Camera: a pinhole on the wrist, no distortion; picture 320 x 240 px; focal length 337.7 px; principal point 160.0 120.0 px. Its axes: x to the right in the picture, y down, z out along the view. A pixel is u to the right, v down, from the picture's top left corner.
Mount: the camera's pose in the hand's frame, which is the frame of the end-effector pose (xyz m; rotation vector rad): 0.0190 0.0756 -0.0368 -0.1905 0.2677 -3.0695
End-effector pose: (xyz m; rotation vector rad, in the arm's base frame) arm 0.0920 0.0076 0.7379 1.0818 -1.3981 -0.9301
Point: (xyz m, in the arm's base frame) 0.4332 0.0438 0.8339
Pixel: behind the camera
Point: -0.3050 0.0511 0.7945
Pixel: 237.6 27.0
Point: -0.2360 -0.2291 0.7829
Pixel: 13.7 125.3
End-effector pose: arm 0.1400 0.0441 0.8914 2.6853 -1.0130 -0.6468
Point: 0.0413 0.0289 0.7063
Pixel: 223.8 151.3
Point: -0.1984 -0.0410 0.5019
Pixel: 239.4 20.0
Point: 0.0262 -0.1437 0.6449
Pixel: 77.7 13.9
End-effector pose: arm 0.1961 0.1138 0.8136 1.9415 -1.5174 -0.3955
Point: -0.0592 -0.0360 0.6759
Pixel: 168.1 9.4
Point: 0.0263 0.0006 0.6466
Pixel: 185.9 105.7
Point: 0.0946 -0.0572 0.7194
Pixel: 56.9 122.9
